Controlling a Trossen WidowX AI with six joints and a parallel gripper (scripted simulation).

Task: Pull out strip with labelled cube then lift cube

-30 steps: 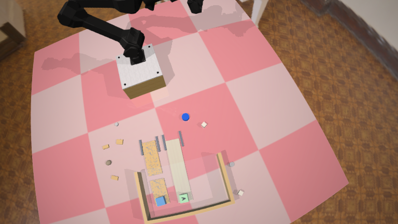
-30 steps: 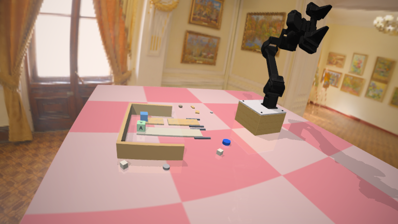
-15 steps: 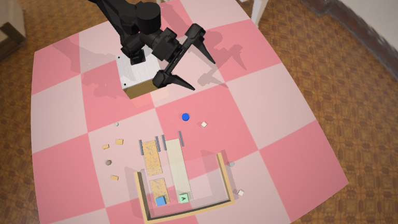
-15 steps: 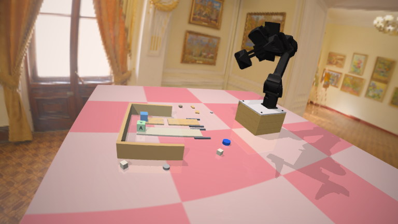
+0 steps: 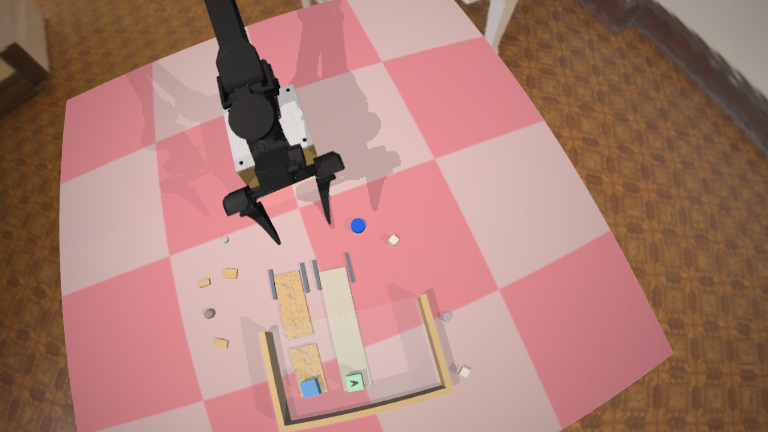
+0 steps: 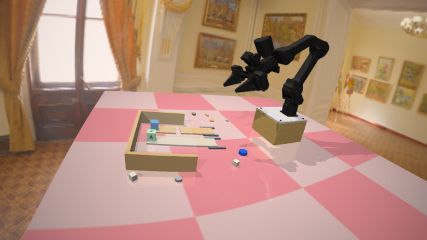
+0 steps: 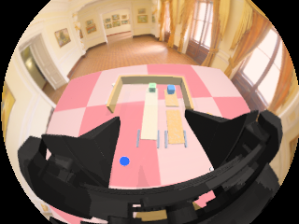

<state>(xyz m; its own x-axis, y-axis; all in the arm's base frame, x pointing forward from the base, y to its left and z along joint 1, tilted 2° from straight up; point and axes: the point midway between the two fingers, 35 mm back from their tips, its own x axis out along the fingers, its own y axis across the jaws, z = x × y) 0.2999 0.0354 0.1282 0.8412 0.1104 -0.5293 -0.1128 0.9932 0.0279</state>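
My gripper tip is 200 mm above the blue disc, 90 mm to the right of it and 60 mm past it. From my gripper tip the other things lie so: grey disc (200 mm to the left, 200 mm below, 180 mm ahead).
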